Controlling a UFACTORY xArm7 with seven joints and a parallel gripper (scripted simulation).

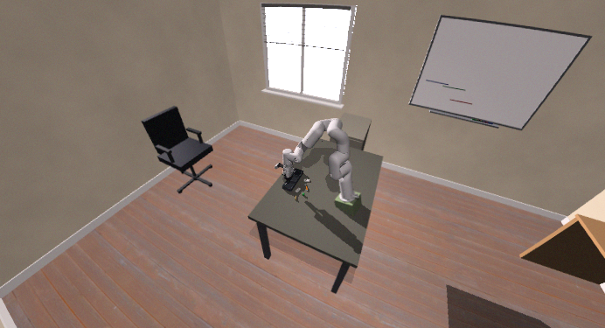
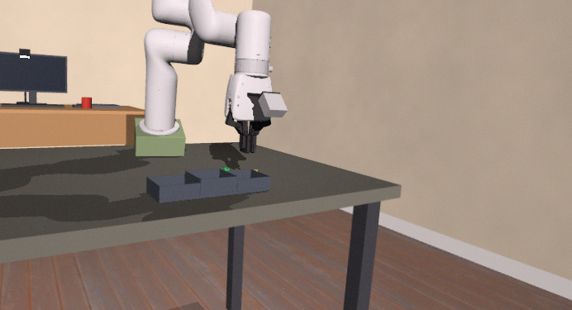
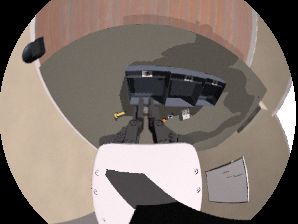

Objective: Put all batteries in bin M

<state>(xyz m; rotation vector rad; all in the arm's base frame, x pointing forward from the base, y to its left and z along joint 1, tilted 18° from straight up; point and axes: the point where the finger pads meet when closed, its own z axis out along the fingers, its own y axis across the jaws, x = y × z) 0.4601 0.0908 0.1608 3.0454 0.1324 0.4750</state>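
Right now my hand is 15 cm past the orange battery, 6 cm to the left of it and 10 cm above it. Also, from my hand: yellowish thing: 12 cm behind, 8 cm to the left, 10 cm below; then dark ring: 11 cm behind, 9 cm to the right, 10 cm below; then three joined dark bins: 9 cm to the right, 8 cm below.
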